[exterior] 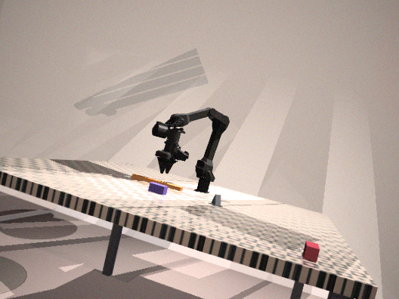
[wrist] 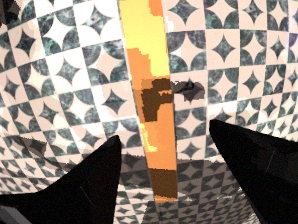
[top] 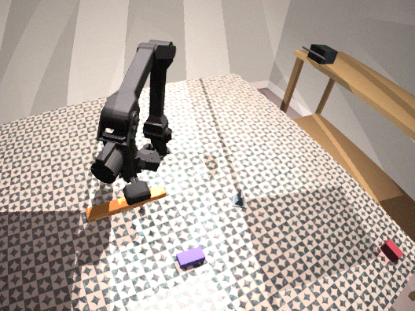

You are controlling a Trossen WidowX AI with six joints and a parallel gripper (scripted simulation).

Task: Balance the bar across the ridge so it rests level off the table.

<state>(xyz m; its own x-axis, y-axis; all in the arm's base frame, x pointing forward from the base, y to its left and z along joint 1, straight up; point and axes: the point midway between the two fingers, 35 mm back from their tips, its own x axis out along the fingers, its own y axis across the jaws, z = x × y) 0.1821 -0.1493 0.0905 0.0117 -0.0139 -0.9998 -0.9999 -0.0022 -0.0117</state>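
My gripper tip is now 3 cm to the left of the orange bar and 5 cm above it. The rest, counted from my gripper tip: red block (56 cm ahead, 65 cm to the left, 4 cm below); purple block (23 cm ahead, 7 cm to the left, 4 cm below).
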